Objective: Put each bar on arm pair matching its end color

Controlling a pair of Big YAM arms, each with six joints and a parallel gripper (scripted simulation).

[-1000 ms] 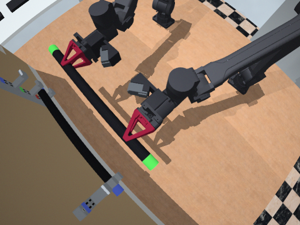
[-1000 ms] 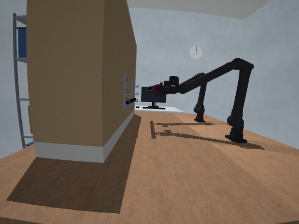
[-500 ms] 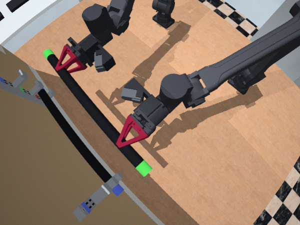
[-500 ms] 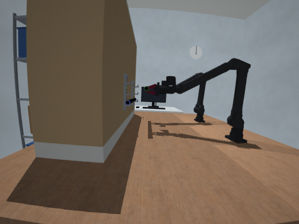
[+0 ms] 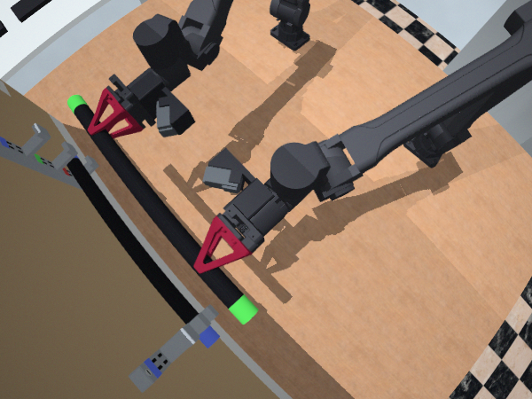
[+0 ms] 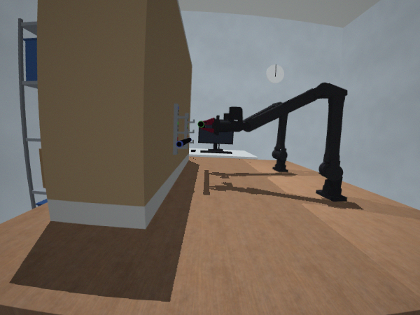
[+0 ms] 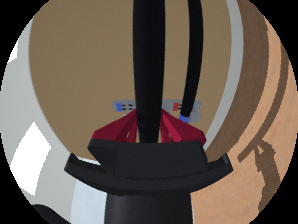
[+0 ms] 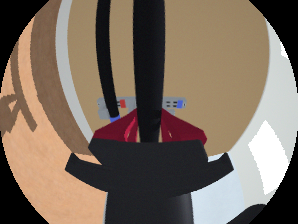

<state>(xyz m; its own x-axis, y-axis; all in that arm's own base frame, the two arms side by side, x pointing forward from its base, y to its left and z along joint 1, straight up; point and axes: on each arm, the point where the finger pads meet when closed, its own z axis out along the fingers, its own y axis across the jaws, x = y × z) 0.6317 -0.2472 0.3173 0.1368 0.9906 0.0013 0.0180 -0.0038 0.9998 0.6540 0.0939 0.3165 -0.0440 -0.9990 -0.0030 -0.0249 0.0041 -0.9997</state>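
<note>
Right now the green-ended bar is 15 cm to the right of my left hand. From my left hand the other things lie so: brown wall (28 cm ahead, 14 cm to the right, 13 cm above); then blue-ended bar (15 cm to the right, 10 cm below, 10 cm ahead).
</note>
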